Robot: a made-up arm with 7 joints.
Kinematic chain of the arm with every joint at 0, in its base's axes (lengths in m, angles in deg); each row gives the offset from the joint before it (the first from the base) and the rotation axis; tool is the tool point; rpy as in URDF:
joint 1: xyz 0 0 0.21 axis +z
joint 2: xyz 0 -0.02 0.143 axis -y
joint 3: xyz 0 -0.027 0.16 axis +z
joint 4: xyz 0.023 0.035 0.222 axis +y
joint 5: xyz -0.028 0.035 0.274 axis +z
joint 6: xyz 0 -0.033 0.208 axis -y
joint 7: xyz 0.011 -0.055 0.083 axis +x
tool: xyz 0 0 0 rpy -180 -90 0
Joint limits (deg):
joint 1: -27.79..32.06
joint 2: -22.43..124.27
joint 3: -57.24..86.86
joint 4: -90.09..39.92
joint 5: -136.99..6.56
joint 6: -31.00..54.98
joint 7: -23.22..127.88
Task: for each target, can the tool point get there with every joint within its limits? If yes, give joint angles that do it. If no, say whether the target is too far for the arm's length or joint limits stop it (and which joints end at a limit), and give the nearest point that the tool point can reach.
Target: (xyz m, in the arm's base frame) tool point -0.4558 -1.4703 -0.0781
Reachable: no: too far | nearest point -0.3670 -0.7682 0.0874 | short by 0.727 m
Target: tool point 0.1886 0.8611 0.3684
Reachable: no: joint limits stop it (at a limit: joint 1, joint 3, joint 4, joint 5) | nearest point -0.0834 0.5957 0.3761 | short by 0.380 m
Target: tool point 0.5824 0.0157 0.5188
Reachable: no: joint limits stop it (at a limit: joint 2, joint 4, joint 5, joint 6) | nearest point 0.6678 0.0180 0.9215 | short by 0.412 m
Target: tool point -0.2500 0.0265 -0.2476
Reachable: yes | joints 24.52 107.44 -15.82 -76.83 -35.43 47.82 -10.58
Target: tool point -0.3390 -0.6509 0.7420
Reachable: yes | joints 22.60 34.38 70.49 -50.17 -73.55 41.11 -10.48
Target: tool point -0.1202 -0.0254 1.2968
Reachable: yes | joints -16.41 12.17 -1.70 14.51 -43.01 -6.81 14.45
